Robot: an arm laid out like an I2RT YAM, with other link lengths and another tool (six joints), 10 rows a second.
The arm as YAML. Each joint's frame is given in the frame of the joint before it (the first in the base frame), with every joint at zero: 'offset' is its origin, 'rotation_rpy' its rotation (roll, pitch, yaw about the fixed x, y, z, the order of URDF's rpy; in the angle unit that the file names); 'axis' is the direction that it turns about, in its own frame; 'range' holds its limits. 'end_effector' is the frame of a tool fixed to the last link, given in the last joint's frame.
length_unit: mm
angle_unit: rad
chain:
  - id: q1
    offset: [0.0, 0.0, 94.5]
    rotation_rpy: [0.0, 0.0, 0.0]
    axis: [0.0, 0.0, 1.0]
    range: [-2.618, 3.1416]
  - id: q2
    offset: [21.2, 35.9, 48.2]
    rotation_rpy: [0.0, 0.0, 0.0]
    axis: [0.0, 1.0, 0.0]
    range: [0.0, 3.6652]
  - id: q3
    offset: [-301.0, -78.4, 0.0]
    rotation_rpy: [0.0, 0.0, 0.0]
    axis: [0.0, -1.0, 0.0]
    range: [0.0, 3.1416]
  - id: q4
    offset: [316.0, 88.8, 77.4]
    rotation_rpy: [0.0, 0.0, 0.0]
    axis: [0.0, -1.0, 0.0]
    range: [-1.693, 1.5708]
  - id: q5
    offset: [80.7, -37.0, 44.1]
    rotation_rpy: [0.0, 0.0, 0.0]
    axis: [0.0, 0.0, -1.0]
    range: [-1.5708, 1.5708]
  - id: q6
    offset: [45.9, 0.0, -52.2]
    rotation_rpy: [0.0, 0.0, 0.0]
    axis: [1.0, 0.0, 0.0]
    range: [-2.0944, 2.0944]
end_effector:
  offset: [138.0, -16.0, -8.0]
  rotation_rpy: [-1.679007, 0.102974, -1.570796]
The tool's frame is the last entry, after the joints.
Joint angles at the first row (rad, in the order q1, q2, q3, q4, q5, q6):
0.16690, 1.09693, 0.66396, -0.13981, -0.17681, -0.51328
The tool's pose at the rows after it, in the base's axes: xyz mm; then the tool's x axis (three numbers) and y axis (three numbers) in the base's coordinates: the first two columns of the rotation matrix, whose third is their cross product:
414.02 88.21 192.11 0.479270 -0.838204 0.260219 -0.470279 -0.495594 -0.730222
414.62 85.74 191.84 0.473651 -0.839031 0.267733 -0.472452 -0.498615 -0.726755
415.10 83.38 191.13 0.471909 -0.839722 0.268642 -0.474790 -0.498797 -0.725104
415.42 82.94 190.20 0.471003 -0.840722 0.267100 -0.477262 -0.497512 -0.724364
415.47 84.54 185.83 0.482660 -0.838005 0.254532 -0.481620 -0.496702 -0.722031
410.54 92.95 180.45 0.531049 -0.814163 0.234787 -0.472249 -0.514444 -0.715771
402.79 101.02 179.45 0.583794 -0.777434 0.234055 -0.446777 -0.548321 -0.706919
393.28 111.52 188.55 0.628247 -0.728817 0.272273 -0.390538 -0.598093 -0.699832
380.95 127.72 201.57 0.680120 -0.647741 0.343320 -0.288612 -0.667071 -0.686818
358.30 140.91 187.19 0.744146 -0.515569 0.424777 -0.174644 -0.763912 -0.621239
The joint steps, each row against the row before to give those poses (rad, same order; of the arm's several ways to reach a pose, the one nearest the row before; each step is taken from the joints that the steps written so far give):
-0.00037, 0.01528, -0.00036, -0.00001, 0.03091, -0.00304
-0.00268, 0.00076, -0.00001, 0.00001, 0.00762, -0.00496
-0.00686, 0.00153, 0.00000, -0.00076, -0.00267, -0.00382
-0.00114, 0.00265, -0.00002, 0.00077, 0.00001, 0.00115
-0.00343, 0.01067, 0.00001, -0.00079, -0.01641, 0.00038
-0.00039, 0.00419, -0.00001, -0.02097, -0.04997, -0.01984
0.00151, -0.01181, 0.00002, -0.03358, -0.04618, -0.04197
0.02174, -0.03815, -0.00002, -0.03317, -0.01563, -0.05684
0.03816, -0.05110, -0.00533, -0.02517, -0.01411, -0.08849
0.04008, -0.04924, -0.05419, -0.02938, -0.00876, -0.14495

